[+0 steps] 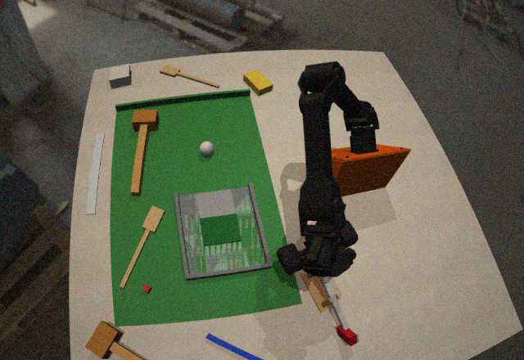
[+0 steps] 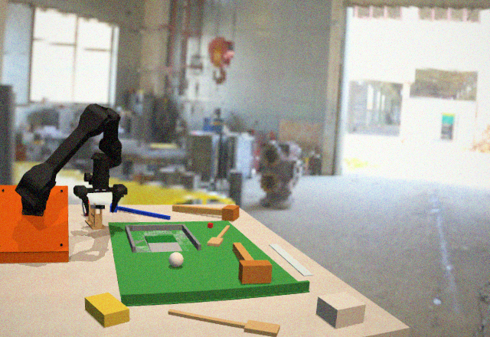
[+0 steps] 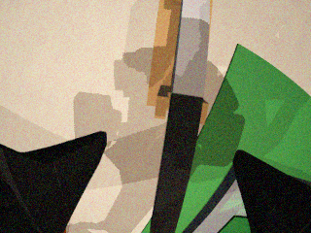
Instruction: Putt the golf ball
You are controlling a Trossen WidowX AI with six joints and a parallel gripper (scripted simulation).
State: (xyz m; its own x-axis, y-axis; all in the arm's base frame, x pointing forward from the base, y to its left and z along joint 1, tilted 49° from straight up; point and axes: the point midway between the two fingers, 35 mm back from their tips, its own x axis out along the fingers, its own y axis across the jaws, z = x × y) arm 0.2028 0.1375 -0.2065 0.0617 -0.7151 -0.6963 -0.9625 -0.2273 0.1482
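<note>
The wooden stand is 7 cm to the left of my gripper tip, 3 cm below it and 2 cm behind it. Also, from my gripper tip: blue stick 24 cm to the left, 15 cm ahead, 5 cm below; green mat 28 cm ahead, 26 cm to the right, 6 cm below; red putter 10 cm to the left, 3 cm behind.
</note>
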